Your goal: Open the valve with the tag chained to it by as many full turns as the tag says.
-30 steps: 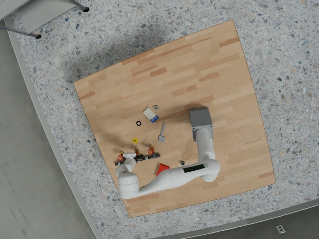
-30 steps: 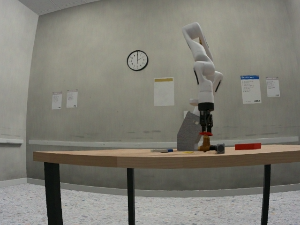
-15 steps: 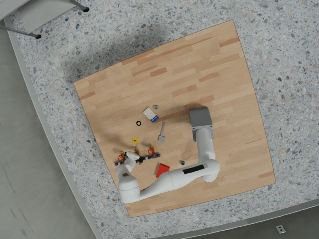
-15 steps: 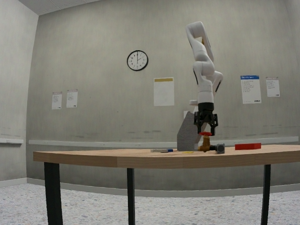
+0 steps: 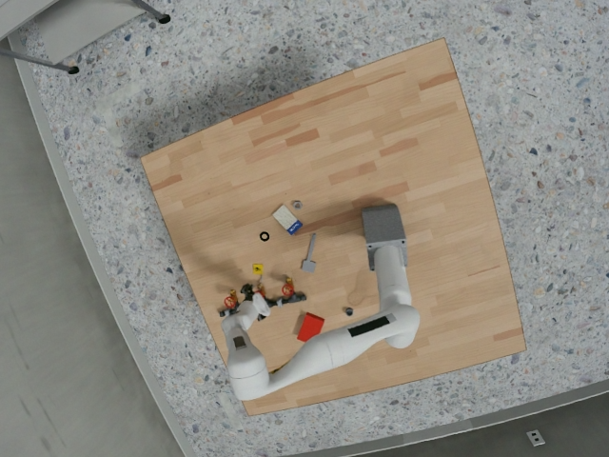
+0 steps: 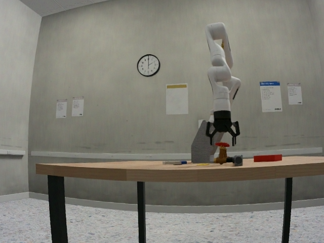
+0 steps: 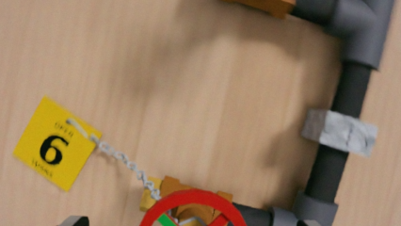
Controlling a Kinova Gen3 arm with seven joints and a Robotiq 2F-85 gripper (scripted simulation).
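Now: hand 1 cm past the yellow tag, 9 cm to the left of it and 8 cm above it. From my hand the other things lie so: red block: 16 cm behind, 21 cm to the left, 7 cm below; grey scraper: 23 cm behind, 10 cm to the right, 8 cm below; blue box: 17 cm behind, 27 cm to the right, 7 cm below.
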